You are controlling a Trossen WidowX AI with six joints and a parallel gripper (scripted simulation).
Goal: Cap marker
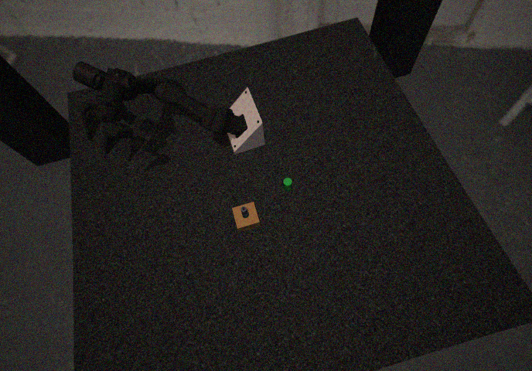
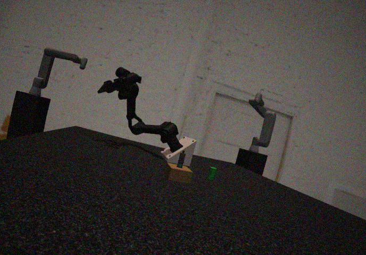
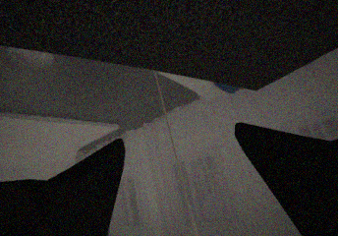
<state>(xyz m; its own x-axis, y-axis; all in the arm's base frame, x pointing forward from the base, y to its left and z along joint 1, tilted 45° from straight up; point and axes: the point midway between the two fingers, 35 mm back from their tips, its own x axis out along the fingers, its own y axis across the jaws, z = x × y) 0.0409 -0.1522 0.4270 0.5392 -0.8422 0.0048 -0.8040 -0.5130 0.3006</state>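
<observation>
Right now the green cap is 190 mm ahead of my gripper tip, 530 mm to the left of it and 220 mm below it. Also, from my gripper tip: holder block 260 mm ahead, 360 mm to the left, 220 mm below; dark marker 260 mm ahead, 360 mm to the left, 160 mm below.
</observation>
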